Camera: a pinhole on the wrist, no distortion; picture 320 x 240 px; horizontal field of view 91.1 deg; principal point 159.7 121.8 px. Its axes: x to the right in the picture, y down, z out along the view. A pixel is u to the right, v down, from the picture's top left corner.
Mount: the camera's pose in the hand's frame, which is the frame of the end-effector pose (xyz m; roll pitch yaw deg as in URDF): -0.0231 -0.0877 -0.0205 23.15 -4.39 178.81
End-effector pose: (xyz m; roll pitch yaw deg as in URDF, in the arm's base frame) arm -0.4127 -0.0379 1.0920 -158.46 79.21 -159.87
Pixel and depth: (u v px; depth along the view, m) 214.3 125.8 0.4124
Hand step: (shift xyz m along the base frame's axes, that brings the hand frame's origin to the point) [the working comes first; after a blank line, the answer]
In the camera's frame: 0.1435 0.0105 0.4124

0.3915 0.0643 0.0617
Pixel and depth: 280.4 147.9 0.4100
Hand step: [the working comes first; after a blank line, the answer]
In the camera's frame: 0.3153 0.0682 0.4100

0.4537 0.0239 0.2272
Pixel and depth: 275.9 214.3 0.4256
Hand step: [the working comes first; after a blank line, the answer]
In the camera's frame: 0.3151 0.2508 0.4256

0.5346 -0.1404 0.2200
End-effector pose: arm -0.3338 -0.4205 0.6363 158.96 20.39 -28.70
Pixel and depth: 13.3 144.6 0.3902
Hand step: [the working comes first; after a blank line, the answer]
In the camera's frame: -0.3640 0.0567 0.3902

0.1514 -0.2244 -0.4175
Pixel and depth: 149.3 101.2 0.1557
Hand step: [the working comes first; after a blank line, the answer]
In the camera's frame: -0.0103 -0.0204 0.1557

-0.0498 -0.0105 -0.1017
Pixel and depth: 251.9 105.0 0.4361
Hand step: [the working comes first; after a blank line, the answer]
In the camera's frame: 0.2562 -0.0467 0.4361

-0.4199 -0.0657 -0.2035
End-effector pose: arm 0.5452 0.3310 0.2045 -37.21 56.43 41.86
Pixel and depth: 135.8 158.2 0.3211
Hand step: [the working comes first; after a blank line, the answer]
In the camera's frame: -0.0489 0.0745 0.3211

0.0770 0.2783 0.0993
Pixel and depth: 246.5 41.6 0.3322
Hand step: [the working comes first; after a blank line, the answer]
In the camera's frame: 0.1837 -0.1697 0.3322

-0.2374 0.1917 0.1860
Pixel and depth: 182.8 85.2 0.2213
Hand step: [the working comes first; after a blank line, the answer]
In the camera's frame: 0.0326 -0.0516 0.2213

-0.0437 0.1449 0.0890
